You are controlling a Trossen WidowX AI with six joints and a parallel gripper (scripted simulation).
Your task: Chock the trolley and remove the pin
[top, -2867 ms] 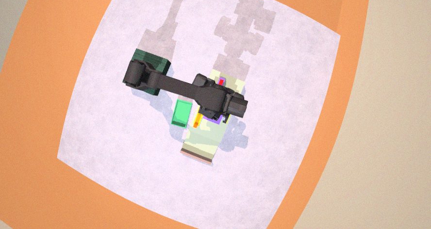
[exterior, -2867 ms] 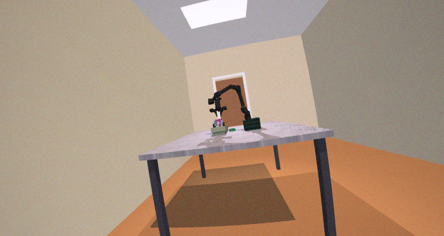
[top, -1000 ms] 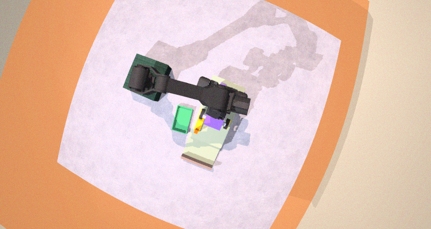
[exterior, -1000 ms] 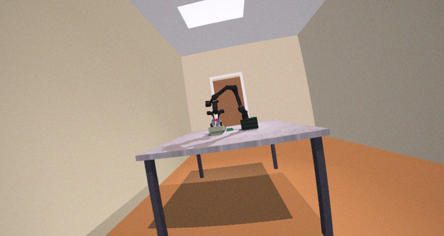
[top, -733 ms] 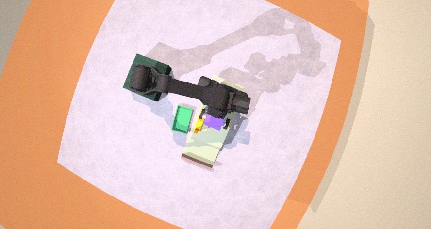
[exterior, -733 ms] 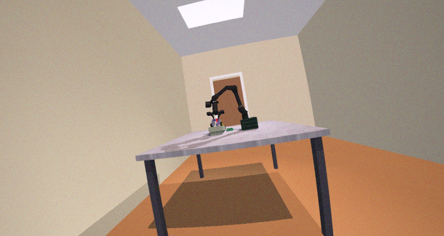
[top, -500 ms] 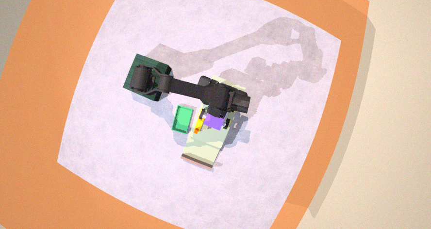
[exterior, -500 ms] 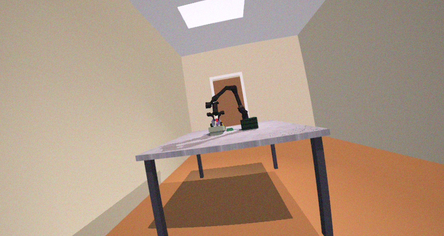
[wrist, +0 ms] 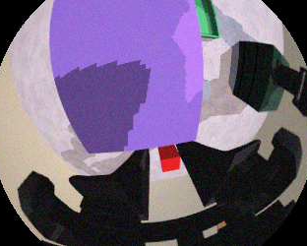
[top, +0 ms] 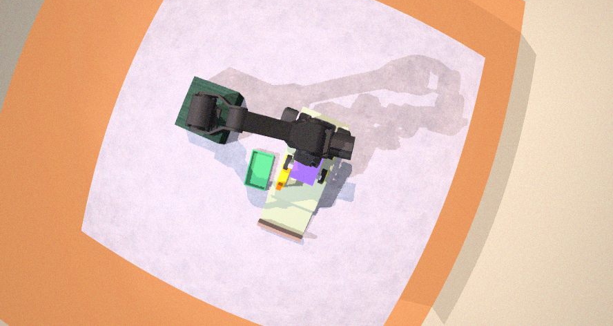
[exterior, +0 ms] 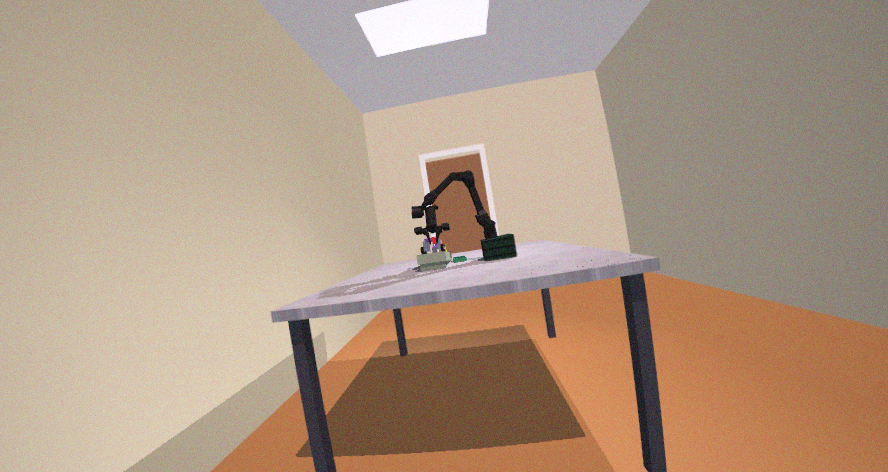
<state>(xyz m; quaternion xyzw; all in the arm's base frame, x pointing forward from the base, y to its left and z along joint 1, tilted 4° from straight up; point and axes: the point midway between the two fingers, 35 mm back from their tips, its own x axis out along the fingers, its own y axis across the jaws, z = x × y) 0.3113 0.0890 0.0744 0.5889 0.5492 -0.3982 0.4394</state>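
Now: gripper tip 40 mm past the yellow chock, 180 mm to the left of it and 50 mm above it. The rest, counted from my gripper tip: red-headed stop pin (right at my gripper tip); purple-topped trolley (20 mm ahead, 90 mm to the right, 20 mm below); ramp (20 mm ahead, 100 mm to the right, 80 mm below).
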